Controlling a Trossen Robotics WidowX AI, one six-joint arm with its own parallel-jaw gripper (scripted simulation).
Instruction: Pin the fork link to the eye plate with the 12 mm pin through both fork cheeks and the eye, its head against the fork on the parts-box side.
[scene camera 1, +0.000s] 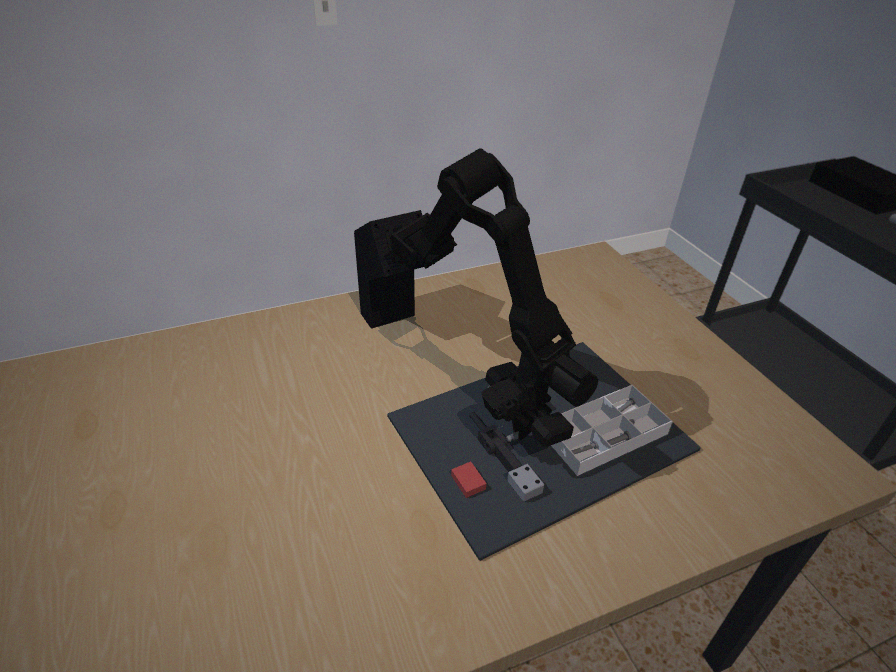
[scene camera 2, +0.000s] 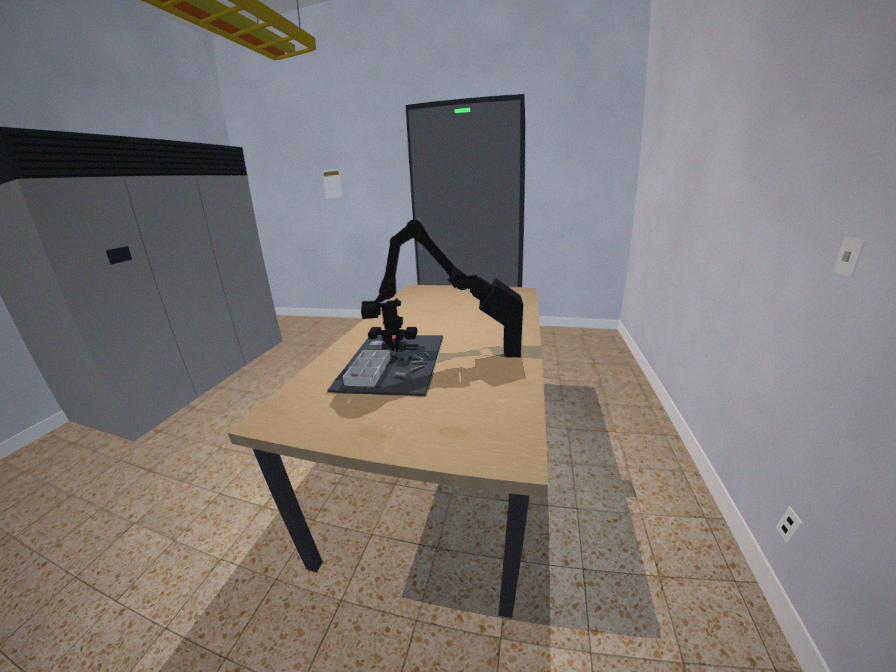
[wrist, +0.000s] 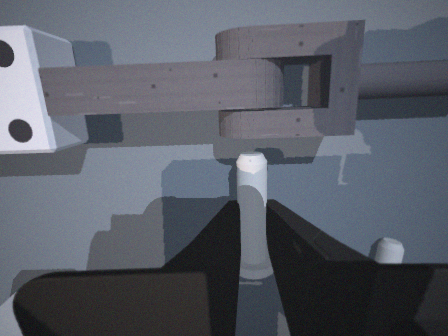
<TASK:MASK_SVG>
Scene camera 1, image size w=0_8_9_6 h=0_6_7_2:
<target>gripper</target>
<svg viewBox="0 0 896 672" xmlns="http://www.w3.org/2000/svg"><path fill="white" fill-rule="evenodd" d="M489 368L485 380L490 387L482 391L482 397L486 409L488 409L494 419L512 420L514 433L519 431L519 440L524 439L532 431L536 440L545 447L571 438L574 427L560 412L550 414L552 410L546 403L550 402L551 396L547 393L549 386L544 380L538 381L525 377L519 371L519 366L512 362Z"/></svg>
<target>parts box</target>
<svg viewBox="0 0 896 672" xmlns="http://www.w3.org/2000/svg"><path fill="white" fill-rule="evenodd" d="M673 421L637 388L630 385L561 413L574 427L570 439L551 446L572 471L579 476L667 435ZM598 445L597 449L592 448L575 455L572 450L592 444L593 441L596 441ZM631 435L631 439L628 441L623 440L613 445L607 442L610 439L623 435L624 431L628 431ZM635 399L636 404L630 405L622 412L618 410L630 398Z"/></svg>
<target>red block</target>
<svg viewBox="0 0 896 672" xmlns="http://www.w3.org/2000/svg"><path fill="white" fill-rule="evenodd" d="M472 462L451 469L452 478L466 498L486 490L486 482Z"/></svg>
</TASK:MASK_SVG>
